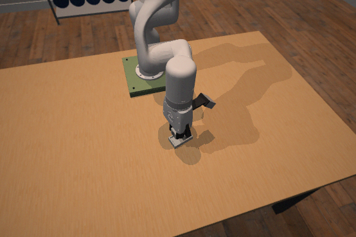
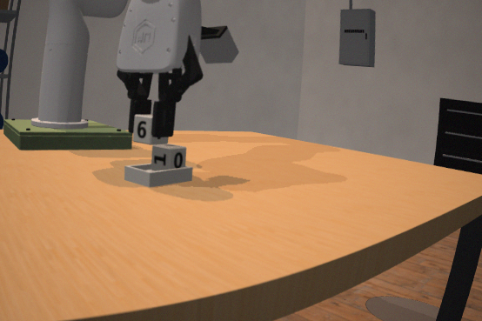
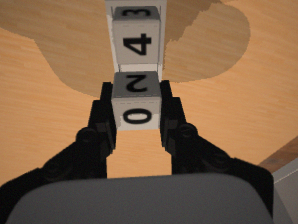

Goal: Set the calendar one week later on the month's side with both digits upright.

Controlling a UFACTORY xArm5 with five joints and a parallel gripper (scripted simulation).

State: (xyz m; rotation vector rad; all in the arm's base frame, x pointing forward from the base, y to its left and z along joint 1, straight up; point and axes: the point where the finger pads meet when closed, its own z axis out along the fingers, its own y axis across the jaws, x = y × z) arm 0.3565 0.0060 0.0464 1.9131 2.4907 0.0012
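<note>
The digit cube lies 10 mm below my hand. From my hand the other things lie so: tray 20 mm to the left, 70 mm below.
</note>
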